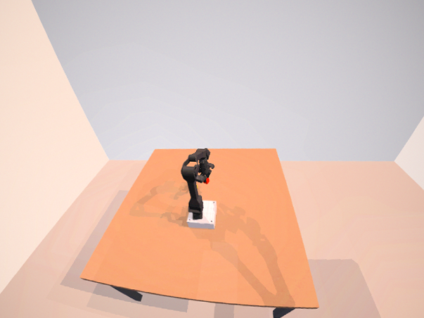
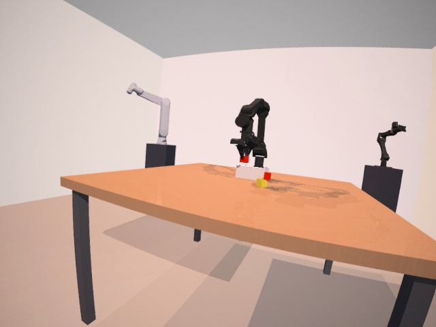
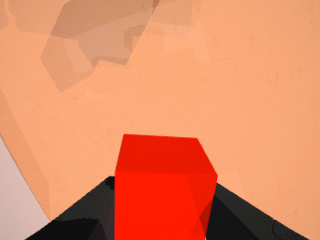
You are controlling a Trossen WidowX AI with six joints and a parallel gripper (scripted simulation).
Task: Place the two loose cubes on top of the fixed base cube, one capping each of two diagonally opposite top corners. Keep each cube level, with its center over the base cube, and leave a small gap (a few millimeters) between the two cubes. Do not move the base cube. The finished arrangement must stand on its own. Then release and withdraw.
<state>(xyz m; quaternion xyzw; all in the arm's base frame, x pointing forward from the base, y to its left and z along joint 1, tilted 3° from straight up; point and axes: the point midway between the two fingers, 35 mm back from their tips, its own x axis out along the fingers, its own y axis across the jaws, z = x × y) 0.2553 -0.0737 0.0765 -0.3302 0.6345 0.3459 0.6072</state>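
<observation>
My gripper tip is 5 cm short of the red cube, 13 cm to the right of it and 7 cm above it. From my gripper tip the other things lie so: yellow cube 5 cm ahead, 10 cm to the left, 10 cm below.
</observation>
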